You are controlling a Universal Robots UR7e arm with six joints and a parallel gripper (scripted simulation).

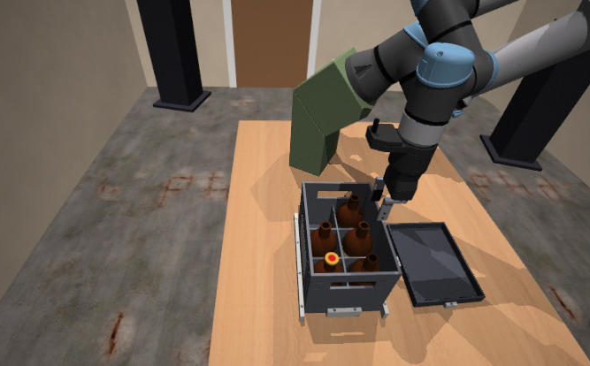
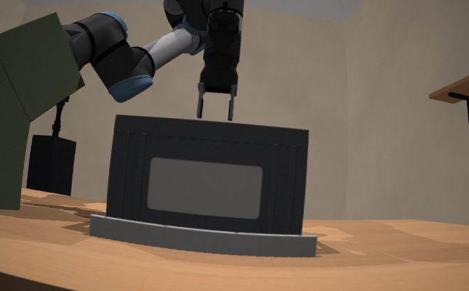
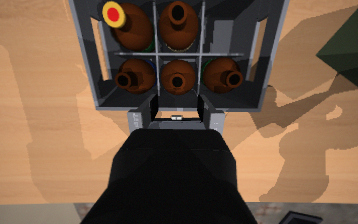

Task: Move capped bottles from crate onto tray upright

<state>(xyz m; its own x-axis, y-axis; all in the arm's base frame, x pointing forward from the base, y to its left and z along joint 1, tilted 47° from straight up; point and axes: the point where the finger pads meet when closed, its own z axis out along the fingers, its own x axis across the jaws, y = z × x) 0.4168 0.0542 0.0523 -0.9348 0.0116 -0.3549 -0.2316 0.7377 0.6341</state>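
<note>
Now: hand 11 cm short of the brown capped bottle, 8 cm to the left of it and 15 cm above it. Also, from my hand: dark grey tray (4 cm behind, 20 cm to the left, 22 cm below); dark crate (2 cm ahead, 6 cm to the right, 15 cm below); open bottle (9 cm ahead, 15 cm below).
</note>
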